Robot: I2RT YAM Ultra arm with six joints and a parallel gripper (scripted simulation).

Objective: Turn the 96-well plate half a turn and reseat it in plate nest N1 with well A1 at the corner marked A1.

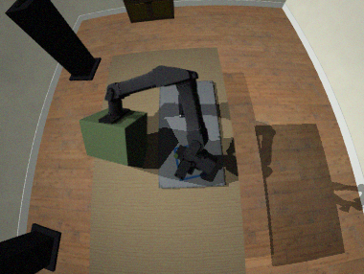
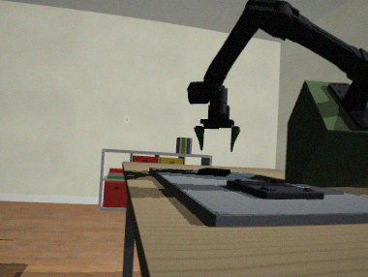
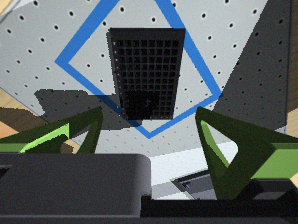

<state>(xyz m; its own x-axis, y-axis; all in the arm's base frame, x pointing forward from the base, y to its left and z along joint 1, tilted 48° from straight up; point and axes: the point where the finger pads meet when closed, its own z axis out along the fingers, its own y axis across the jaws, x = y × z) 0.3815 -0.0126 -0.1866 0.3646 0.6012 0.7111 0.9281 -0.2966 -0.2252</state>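
My gripper is now 70 mm above the black 96-well plate. Round my hand: plate nest N1: 360 mm to the left, 80 mm below, 40 mm behind.
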